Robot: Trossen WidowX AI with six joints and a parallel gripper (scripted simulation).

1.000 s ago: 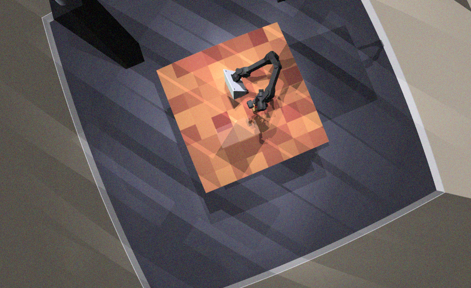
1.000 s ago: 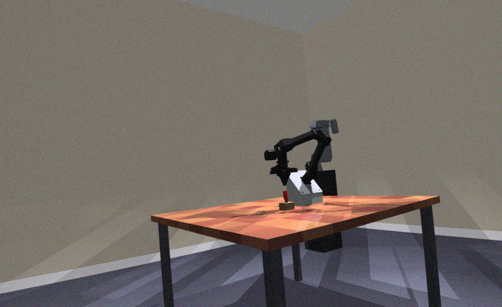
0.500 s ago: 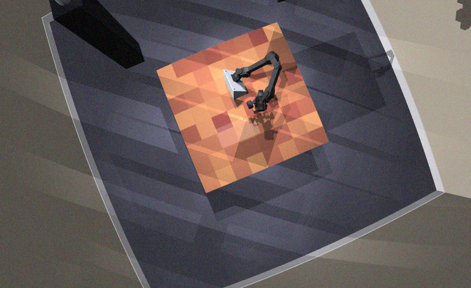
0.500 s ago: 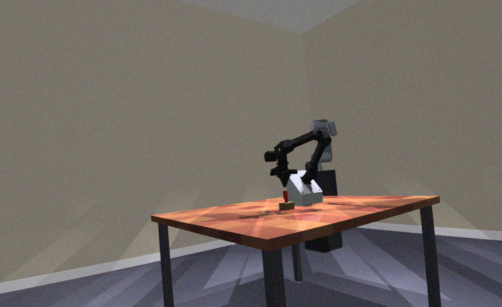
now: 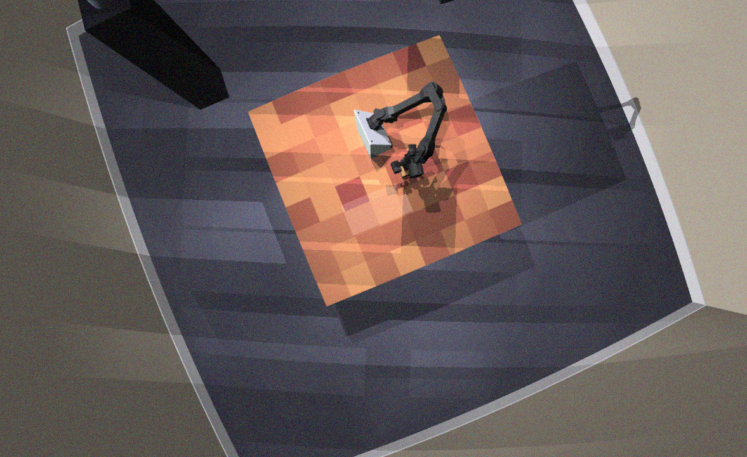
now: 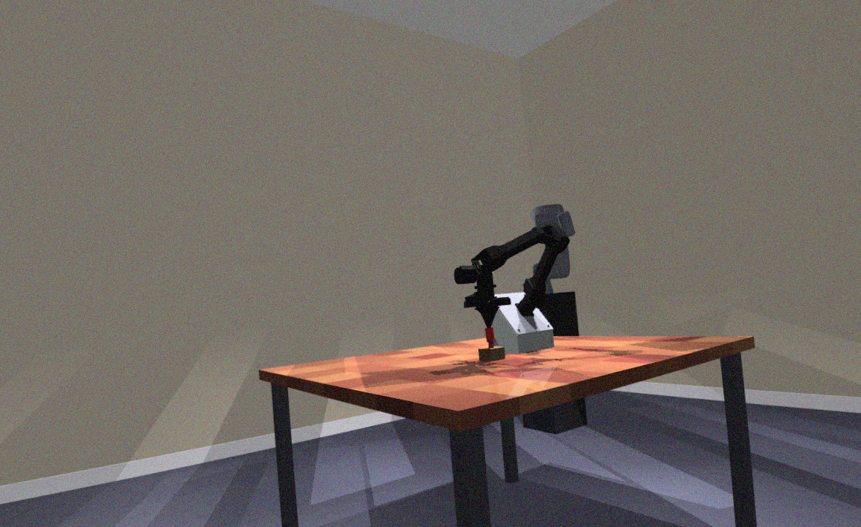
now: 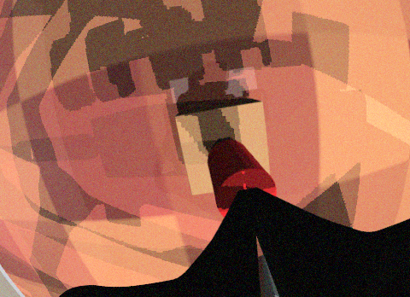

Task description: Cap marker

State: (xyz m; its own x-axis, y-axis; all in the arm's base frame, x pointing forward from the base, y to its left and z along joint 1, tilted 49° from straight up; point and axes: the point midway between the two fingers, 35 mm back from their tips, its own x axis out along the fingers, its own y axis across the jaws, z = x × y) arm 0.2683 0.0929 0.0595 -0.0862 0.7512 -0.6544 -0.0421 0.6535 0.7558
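Now: gripper tip 2 cm above the red cap. Also, from my gripper tip: dark marker 3 cm below.
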